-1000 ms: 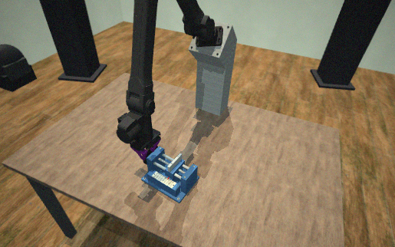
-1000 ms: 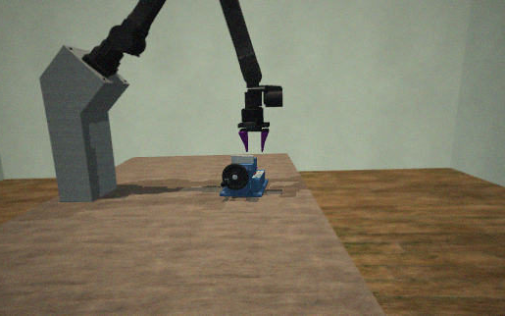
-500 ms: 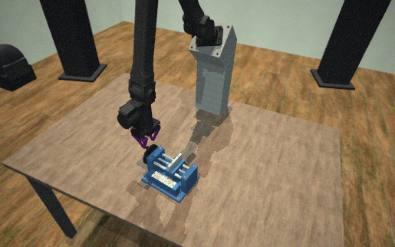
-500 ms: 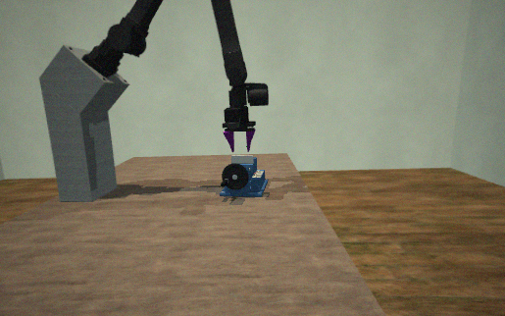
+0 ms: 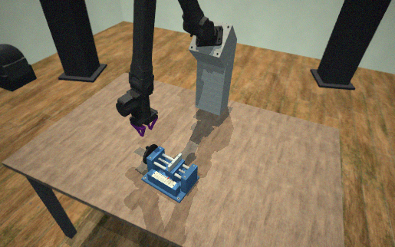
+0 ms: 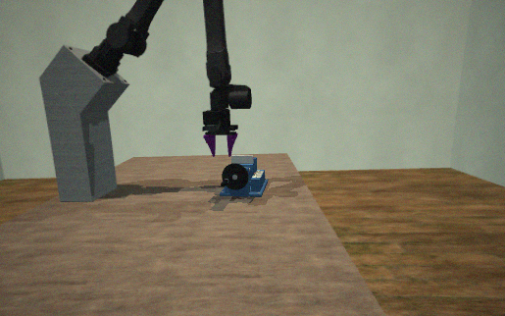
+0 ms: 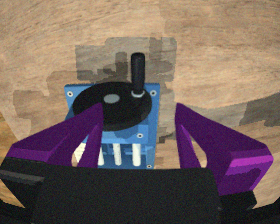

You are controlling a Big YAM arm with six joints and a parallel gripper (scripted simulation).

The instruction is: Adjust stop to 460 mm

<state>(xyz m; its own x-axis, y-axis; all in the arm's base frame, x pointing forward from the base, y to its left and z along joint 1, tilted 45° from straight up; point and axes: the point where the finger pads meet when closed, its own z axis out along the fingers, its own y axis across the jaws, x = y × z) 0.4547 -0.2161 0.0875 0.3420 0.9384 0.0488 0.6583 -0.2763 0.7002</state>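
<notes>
Right now the dark handle is 10 mm ahead of my hand, 10 mm to the left of it and 100 mm below it. Round my hand: black handwheel 20 mm ahead, 20 mm to the left, 100 mm below; then stop fixture 120 mm ahead, 140 mm to the left, 70 mm below.
</notes>
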